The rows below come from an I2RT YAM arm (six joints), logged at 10 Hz.
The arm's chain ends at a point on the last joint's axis. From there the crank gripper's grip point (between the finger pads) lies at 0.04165 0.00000 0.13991 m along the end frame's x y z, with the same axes.
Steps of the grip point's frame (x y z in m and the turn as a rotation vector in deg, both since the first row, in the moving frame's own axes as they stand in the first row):
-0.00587 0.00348 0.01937 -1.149 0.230 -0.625
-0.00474 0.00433 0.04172 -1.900 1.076 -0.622
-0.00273 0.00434 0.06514 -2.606 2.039 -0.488
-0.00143 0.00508 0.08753 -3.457 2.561 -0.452
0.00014 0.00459 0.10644 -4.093 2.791 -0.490
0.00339 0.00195 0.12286 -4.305 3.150 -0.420
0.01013 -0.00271 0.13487 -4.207 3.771 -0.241
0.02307 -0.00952 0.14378 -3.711 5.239 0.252
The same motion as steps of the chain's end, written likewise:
-0.00644 0.00113 0.01956 -1.149 0.230 -0.625
-0.00738 0.00017 0.04260 -1.900 1.076 -0.622
-0.00771 -0.00161 0.06685 -2.606 2.039 -0.488
-0.00767 -0.00294 0.08977 -3.457 2.561 -0.452
-0.00666 -0.00493 0.10898 -4.093 2.791 -0.490
-0.00427 -0.00813 0.12574 -4.305 3.150 -0.420
0.00101 -0.01267 0.13828 -4.207 3.771 -0.241
0.01050 -0.01865 0.14846 -3.711 5.239 0.252

